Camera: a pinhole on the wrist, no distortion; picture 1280 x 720 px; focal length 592.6 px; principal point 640.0 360.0 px. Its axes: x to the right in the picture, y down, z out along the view. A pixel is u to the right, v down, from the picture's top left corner.
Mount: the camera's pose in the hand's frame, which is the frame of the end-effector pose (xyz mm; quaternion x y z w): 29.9 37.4 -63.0 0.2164 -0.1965 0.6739 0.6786
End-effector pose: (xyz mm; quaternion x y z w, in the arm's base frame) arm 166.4 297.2 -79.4 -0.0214 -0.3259 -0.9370 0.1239
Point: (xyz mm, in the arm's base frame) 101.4 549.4 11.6
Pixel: 651 394
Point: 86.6 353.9 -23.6
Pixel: 740 220
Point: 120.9 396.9 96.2
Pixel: 984 345
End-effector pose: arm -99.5 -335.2 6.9 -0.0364 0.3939 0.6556 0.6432
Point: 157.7 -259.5 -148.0
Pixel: 212 212
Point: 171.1 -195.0 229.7
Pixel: 790 495
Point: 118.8 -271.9 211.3
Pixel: 786 597
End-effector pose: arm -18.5 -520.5 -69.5 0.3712 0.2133 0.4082 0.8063
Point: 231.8 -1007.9 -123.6
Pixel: 520 680
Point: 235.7 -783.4 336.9
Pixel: 1111 528
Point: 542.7 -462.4 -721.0
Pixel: outside the picture
